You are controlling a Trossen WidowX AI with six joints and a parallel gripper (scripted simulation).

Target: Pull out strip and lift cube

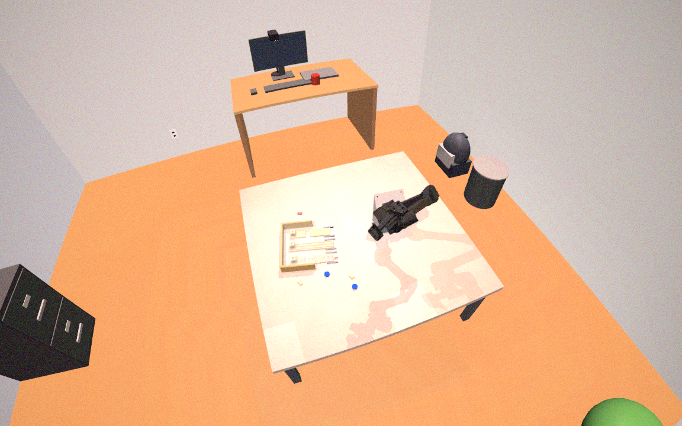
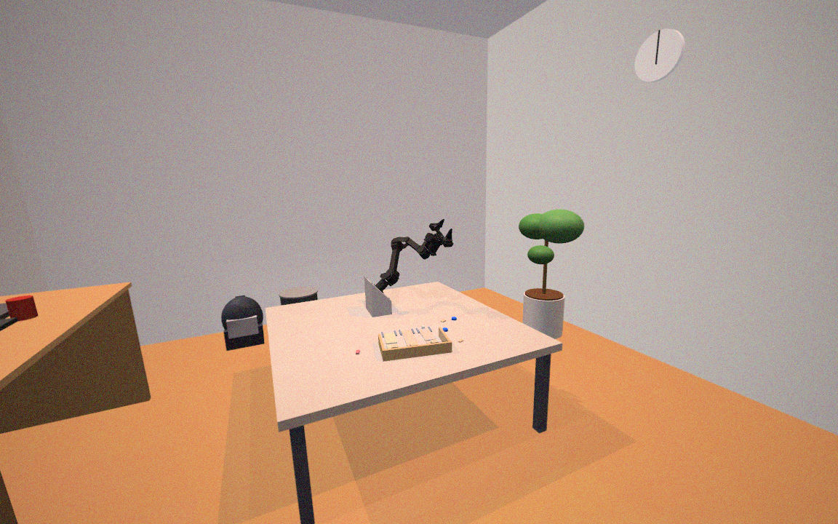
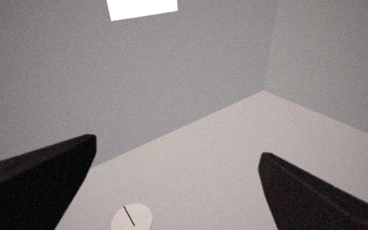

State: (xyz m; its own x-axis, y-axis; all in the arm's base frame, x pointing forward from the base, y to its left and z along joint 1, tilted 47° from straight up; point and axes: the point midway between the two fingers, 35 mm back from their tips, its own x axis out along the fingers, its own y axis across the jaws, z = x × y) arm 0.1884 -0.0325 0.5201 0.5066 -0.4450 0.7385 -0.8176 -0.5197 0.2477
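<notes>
The plain pale cube is 540 mm below my gripper tip, 230 mm to the right of it and 140 mm ahead of it. Round my gripper tip: pink piece: 630 mm to the right, 540 mm below, 260 mm ahead; pale yellow strip: 550 mm below, 430 mm to the right, 180 mm ahead.
</notes>
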